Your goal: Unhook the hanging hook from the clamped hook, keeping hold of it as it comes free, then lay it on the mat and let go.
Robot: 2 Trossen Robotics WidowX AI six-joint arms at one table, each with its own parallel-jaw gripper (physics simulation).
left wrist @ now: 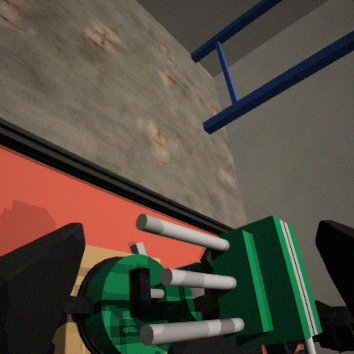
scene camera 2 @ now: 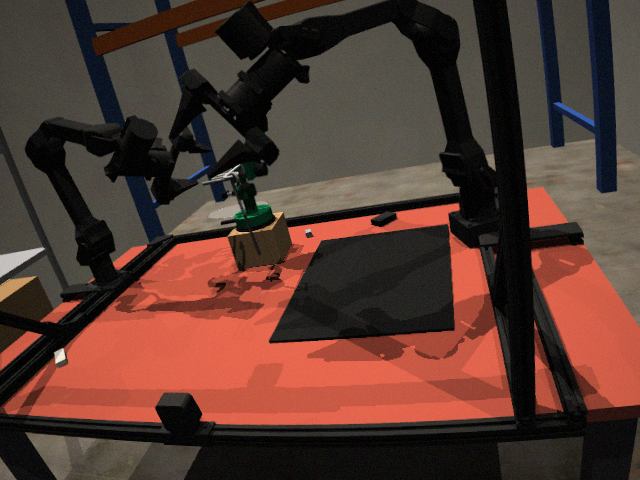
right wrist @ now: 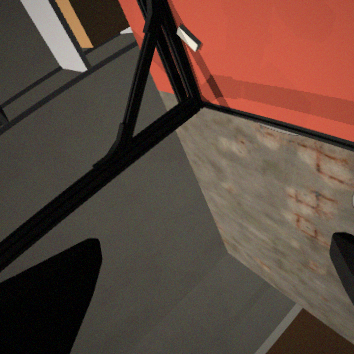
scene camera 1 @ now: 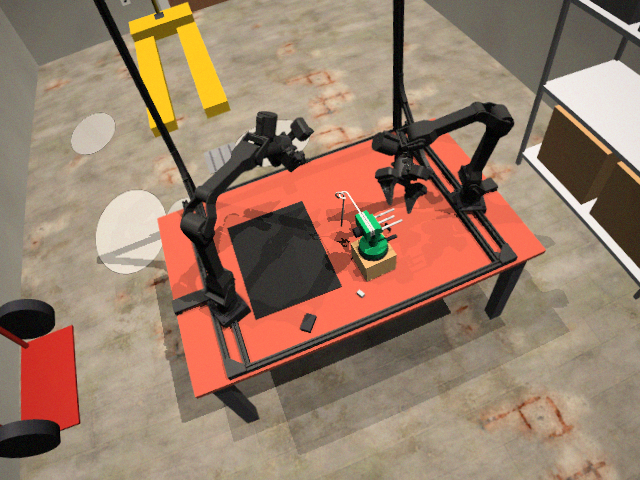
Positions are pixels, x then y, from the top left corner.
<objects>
The left gripper shows in the left wrist view, in scene camera 2 and in scene camera 1 (399, 209); in the right wrist view it is out of frame. The right gripper shows in scene camera 2, in the right wrist view and in scene camera 1 (304, 139); in the left wrist view it is out of frame. One and the same spot on the left gripper: (left wrist: 46, 268) is (scene camera 2: 186, 180). One and the same spot on the right gripper: (right wrist: 51, 297) is (scene camera 2: 187, 122).
</objects>
